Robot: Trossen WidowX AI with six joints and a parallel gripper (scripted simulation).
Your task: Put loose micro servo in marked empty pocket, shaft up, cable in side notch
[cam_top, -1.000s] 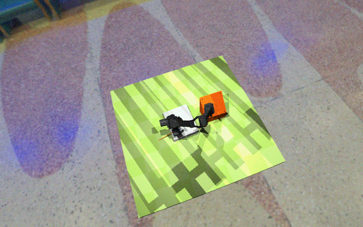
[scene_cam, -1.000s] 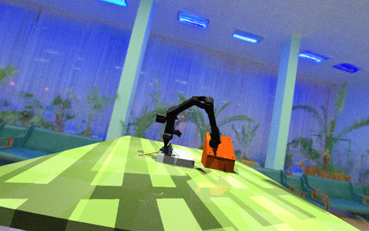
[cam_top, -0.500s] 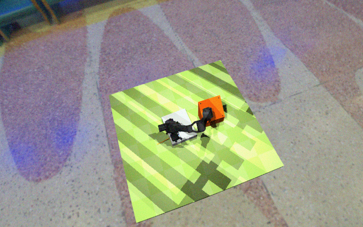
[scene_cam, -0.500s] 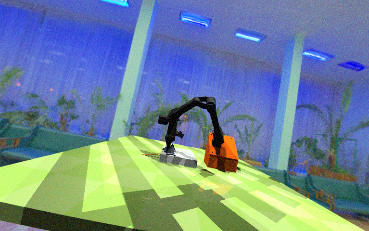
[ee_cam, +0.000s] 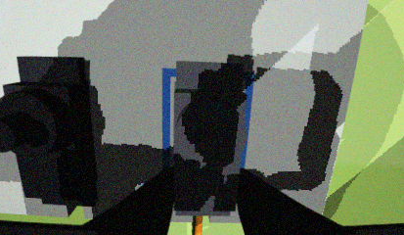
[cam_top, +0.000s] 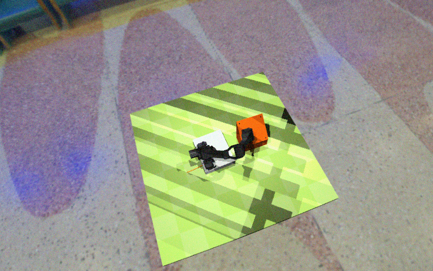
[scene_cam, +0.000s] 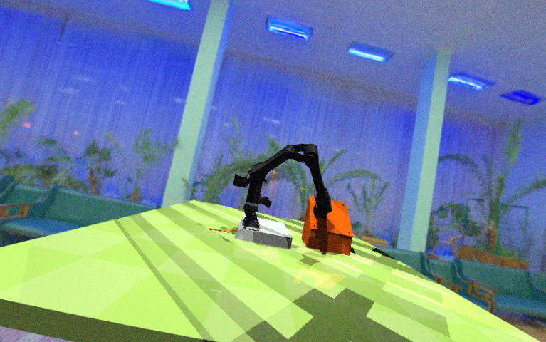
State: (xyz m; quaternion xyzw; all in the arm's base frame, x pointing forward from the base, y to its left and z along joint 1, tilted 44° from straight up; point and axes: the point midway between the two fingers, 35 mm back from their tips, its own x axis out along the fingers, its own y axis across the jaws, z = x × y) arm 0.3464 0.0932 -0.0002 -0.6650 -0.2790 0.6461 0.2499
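My gripper tip is now 120 mm past the white robot deck, 80 mm to the left of it and 40 mm above it.
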